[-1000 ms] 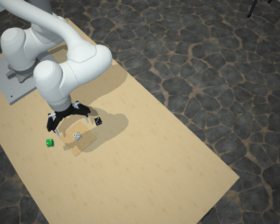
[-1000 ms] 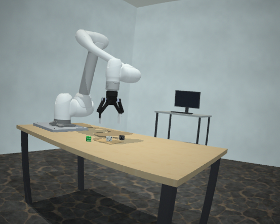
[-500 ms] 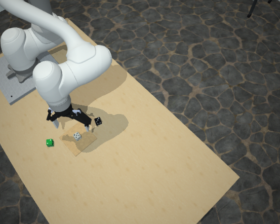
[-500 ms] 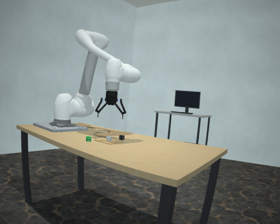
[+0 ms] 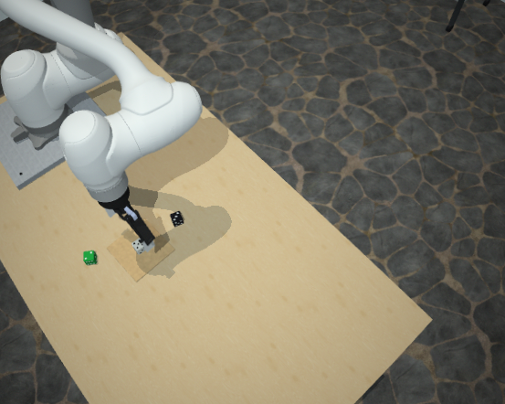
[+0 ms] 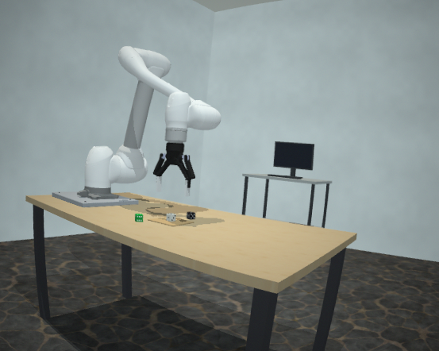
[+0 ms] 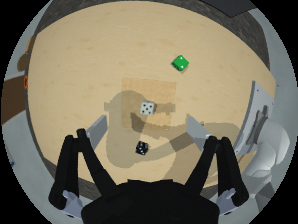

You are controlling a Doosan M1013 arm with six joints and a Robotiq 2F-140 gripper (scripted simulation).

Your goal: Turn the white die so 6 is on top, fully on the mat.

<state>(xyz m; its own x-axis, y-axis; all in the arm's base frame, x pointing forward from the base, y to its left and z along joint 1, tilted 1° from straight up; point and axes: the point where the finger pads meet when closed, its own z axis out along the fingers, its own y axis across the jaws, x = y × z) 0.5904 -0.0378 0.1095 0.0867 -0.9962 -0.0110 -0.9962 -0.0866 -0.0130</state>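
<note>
The white die lies 11 cm below my hand. Also, from my hand: green die: 7 cm behind, 12 cm to the right, 11 cm below; tan mat: 12 cm below; black die: 13 cm to the left, 11 cm below.
</note>
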